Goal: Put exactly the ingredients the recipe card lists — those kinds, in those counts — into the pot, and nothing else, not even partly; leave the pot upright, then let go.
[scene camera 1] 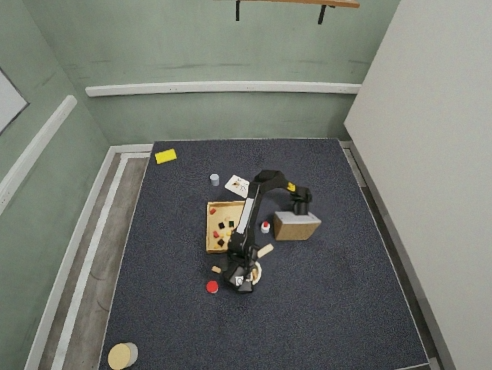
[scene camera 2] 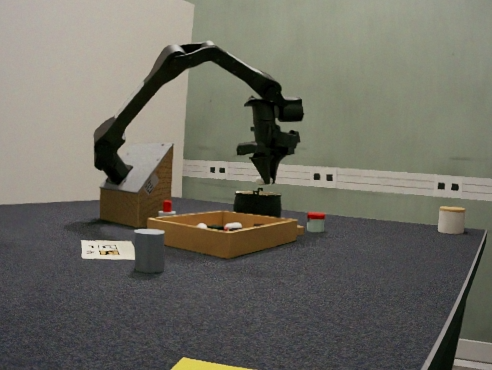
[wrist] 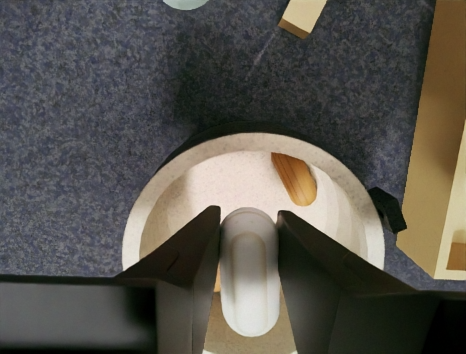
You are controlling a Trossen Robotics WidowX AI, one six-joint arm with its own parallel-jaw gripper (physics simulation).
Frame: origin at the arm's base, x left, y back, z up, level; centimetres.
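Seen in the pictures: gripper, fingertip midpoint: [scene camera 2: 269, 184] [wrist: 248, 219]; arm's base, origin of the base link: [scene camera 1: 301, 213] [scene camera 2: 119, 174].
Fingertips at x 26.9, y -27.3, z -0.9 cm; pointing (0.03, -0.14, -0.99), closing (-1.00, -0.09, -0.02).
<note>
Offsets run from my fingertips to a thing's top centre.
My gripper [scene camera 2: 270, 182] [wrist: 248, 219] is shut on a white capsule-shaped piece @[dy +1.6, dx -0.3, dz +1.7 cm] [wrist: 250, 285], held above the pot @[dy +2.9, dx -0.8, dz -1.5 cm] [scene camera 1: 259, 274] [scene camera 2: 257, 205] [wrist: 131, 235]. The pot is upright, dark outside with a pale inside and rim. A brown, grained piece @[dy -0.3, dx -3.1, dz -6.9 cm] [wrist: 295, 180] lies in it; part of another tan piece shows behind the left finger. The arm hides part of the pot in scene camera 1. The wooden tray @[dy -7.0, dx -23.4, dz -6.4 cm] [scene camera 1: 207, 227] [scene camera 2: 190, 239] [wrist: 424, 150] holds red @[dy -12.4, dx -18.8, dz -8.0 cm] [scene camera 1: 216, 234], black @[dy -9.4, dx -14.8, dz -7.8 cm] [scene camera 1: 221, 242], dark green @[dy -5.5, dx -24.7, dz -7.8 cm] [scene camera 1: 231, 224], yellow and white pieces. The recipe card @[dy -2.2, dx -48.9, dz -10.8 cm] [scene camera 1: 230, 188] [scene camera 2: 126, 250] lies flat; its print is too small to read.
A red-lidded jar @[dy -11.1, dx +5.2, dz -6.6 cm] [scene camera 1: 212, 287] [scene camera 2: 315, 223] and small wooden block @[dy -10.4, dx -2.3, dz -9.1 cm] [scene camera 1: 216, 269] [wrist: 304, 17] stand near the pot. A longer block @[dy +11.1, dx -12.2, dz -9.3 cm] [scene camera 1: 265, 250], red-topped bottle @[dy +11.4, dx -23.5, dz -4.5 cm] [scene camera 1: 265, 228], grey cylinder @[dy -16.8, dx -50.6, dz -5.2 cm] [scene camera 1: 214, 180] [scene camera 2: 149, 251], yellow slab @[dy -51.2, dx -69.4, dz -10.3 cm] [scene camera 1: 166, 156] and cream canister @[dy -41.2, dx +32.1, dz -4.1 cm] [scene camera 1: 120, 357] [scene camera 2: 451, 221] also show.
</note>
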